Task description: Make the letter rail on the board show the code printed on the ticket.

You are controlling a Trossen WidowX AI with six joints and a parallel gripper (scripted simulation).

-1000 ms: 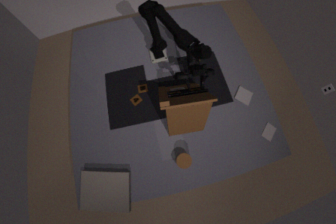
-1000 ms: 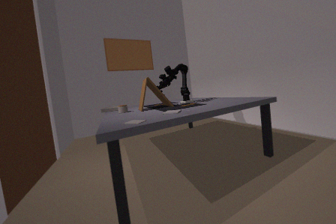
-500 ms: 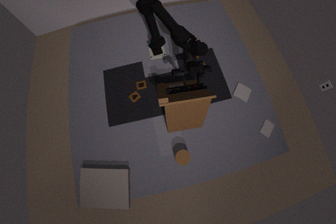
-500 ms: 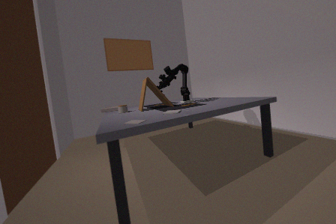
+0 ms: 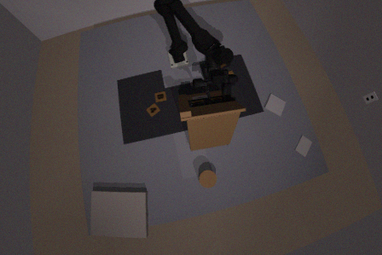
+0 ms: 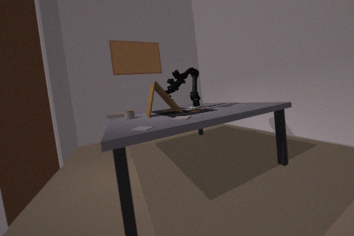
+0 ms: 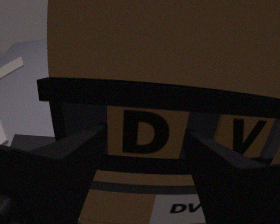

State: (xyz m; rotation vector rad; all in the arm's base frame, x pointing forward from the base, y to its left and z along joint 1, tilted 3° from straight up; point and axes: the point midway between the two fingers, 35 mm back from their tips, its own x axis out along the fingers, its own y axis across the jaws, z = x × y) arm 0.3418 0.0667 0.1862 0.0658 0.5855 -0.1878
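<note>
My gripper tip is now 9 cm above the white ticket, 7 cm past it and 5 cm to the left of it. Round my gripper tip: white box: 61 cm to the right, 33 cm ahead, 16 cm below; letter tile: right at my gripper tip; dark mat: 17 cm below, 17 cm behind, 9 cm to the right.
</note>
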